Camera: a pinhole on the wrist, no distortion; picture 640 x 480 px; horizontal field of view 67.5 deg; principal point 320.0 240.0 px. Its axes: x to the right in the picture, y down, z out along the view. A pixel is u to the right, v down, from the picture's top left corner.
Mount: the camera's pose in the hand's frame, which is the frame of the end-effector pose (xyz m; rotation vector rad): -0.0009 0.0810 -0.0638 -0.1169 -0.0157 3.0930
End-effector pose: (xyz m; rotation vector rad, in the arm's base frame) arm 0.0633 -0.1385 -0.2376 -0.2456 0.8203 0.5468
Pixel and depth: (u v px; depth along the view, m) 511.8 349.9 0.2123
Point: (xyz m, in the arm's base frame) 0.0747 -0.0897 -0.0664
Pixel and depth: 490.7 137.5 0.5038
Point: 0.1055 0.1201 0.2047
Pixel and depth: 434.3 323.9 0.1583
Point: 0.0618 -0.0752 -0.1385
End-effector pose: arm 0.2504 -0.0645 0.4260 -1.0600 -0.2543 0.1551
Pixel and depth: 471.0 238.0 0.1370
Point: 0.1785 0.0203 0.3789
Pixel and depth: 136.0 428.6 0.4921
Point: 0.2636 0.2788 0.7580
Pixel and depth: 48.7 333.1 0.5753
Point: 0.3653 0.4271 0.7538
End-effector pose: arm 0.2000 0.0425 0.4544 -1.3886 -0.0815 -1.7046
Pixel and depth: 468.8 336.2 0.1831
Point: 0.3121 0.1224 0.4160
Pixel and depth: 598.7 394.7 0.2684
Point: 0.3343 0.2555 0.3786
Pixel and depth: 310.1 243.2 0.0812
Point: 0.2656 0.0086 0.4193
